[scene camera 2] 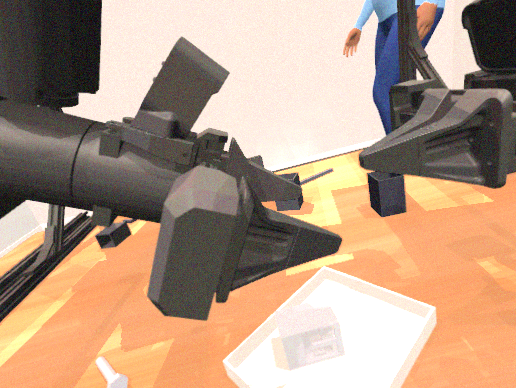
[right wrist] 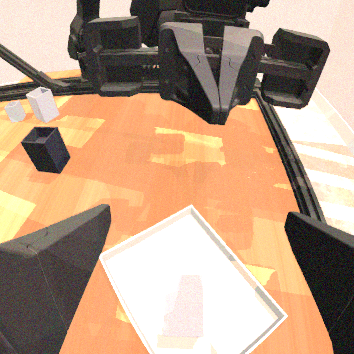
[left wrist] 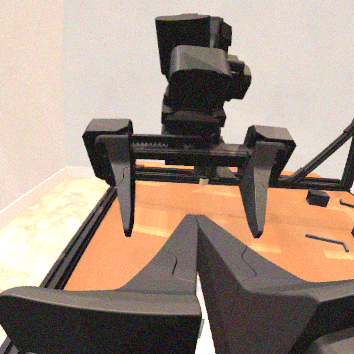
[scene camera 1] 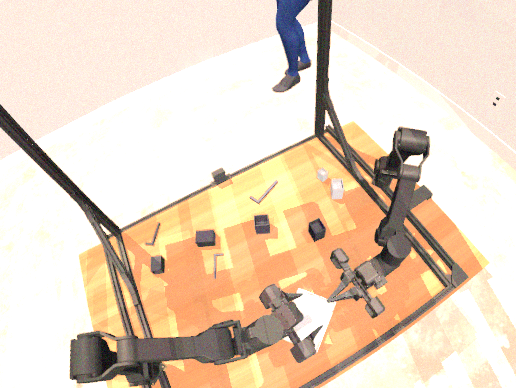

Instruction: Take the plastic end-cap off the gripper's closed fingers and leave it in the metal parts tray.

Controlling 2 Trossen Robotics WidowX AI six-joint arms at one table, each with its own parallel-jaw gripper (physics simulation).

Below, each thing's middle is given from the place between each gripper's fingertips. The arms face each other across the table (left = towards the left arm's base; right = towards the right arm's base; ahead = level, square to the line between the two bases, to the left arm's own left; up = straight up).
Scene:
Now: the white plastic end-cap (scene camera 2: 306, 330) 11 cm below my right hand, 2 cm to the right of it and 1 cm behind it. Round my right hand: white metal parts tray (scene camera 2: 382, 331) (13 cm below, 1 cm to the right).
Right now the white plastic end-cap is 20 mm behind my left hand, 60 mm to the right of it and 150 mm below it. From my left hand the other things lie so: white metal parts tray: 20 mm behind, 40 mm to the right, 160 mm below.

